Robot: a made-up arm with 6 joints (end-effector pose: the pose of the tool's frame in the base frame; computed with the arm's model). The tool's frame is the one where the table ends. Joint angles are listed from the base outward.
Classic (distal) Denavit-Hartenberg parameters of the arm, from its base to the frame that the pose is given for. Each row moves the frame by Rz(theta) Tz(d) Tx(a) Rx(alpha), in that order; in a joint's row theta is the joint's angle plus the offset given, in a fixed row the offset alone. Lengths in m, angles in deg.
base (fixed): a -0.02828  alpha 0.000  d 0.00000  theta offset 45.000
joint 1: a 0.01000  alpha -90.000  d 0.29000  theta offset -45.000
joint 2: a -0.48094  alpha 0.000  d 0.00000  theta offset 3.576
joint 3: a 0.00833  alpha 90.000  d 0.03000  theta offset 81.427
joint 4: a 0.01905  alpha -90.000  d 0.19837  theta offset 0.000
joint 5: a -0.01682  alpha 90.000  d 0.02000  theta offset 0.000
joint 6: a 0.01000  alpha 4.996  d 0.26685  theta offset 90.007
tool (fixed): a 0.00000  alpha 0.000  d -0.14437  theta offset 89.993
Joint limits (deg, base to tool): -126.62..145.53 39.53..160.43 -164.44..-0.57 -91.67..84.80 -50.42..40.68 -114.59..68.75
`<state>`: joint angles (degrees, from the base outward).
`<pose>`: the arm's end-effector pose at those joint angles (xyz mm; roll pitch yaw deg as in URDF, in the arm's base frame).
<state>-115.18 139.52 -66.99 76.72 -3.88 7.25</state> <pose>-233.5 -514.7 293.0 -157.17 -1.25 160.86</pose>
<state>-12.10 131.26 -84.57 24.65 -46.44 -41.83</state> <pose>577.3 -119.7 513.8 96.60 -66.17 52.25</pose>
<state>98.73 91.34 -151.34 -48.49 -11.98 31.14</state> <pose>-120.3 149.2 1052.2 13.82 -18.58 -99.51</pose>
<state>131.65 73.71 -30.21 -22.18 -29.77 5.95</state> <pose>-187.0 43.8 613.1 143.31 -70.79 179.88</pose>
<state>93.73 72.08 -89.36 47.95 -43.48 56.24</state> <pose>-1.5 94.4 914.4 -36.08 23.79 -7.49</pose>
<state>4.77 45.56 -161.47 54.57 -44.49 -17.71</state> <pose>-517.6 -82.0 848.6 17.47 59.76 -117.55</pose>
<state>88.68 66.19 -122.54 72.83 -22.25 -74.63</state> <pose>-25.6 -59.9 1029.0 -20.84 -27.54 -92.52</pose>
